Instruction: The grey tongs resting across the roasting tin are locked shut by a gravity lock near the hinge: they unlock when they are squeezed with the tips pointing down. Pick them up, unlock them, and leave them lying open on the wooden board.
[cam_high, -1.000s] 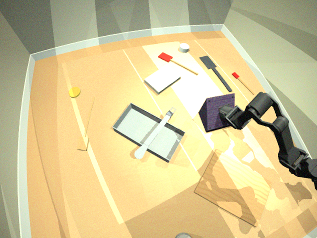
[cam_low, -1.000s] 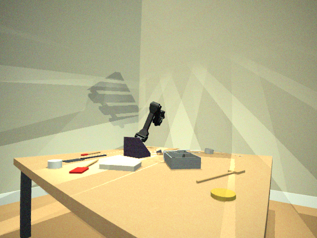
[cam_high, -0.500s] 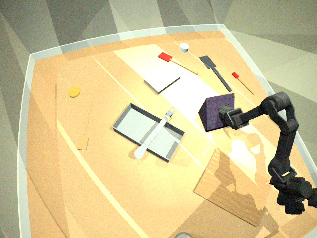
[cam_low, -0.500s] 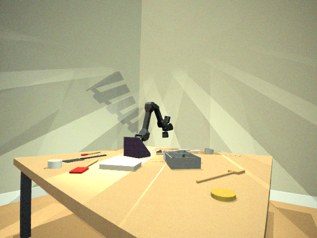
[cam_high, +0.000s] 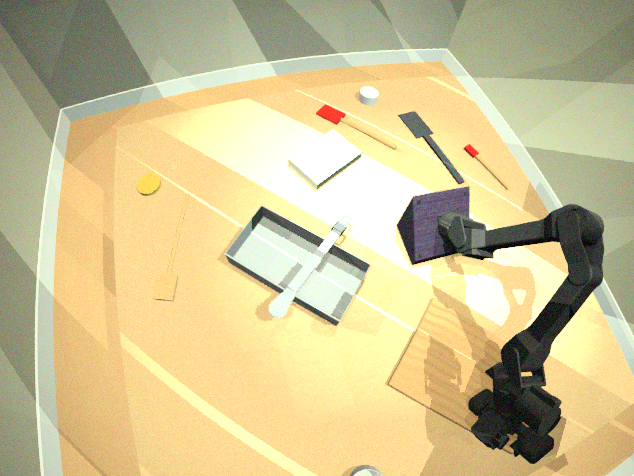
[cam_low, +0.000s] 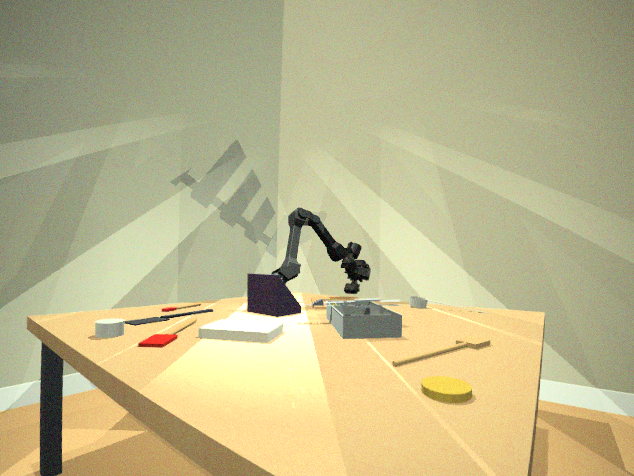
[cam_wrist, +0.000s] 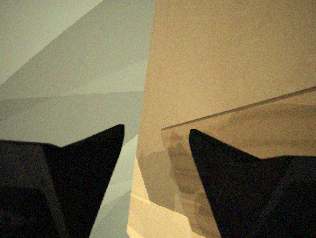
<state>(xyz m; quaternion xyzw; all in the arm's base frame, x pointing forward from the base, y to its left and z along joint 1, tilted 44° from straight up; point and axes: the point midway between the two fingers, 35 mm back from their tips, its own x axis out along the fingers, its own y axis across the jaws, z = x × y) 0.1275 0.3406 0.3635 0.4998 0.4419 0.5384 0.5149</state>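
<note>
Now: gripper tip 260 mm short of the grey roasting tin, 570 mm to the left of it and 40 mm above it. Round my gripper tip: white slab 70 mm ahead, 860 mm to the right, 60 mm below; then wooden board 30 mm behind, 160 mm to the right, 60 mm below; then dark spatula 300 mm behind, 840 mm to the right, 70 mm below.
</note>
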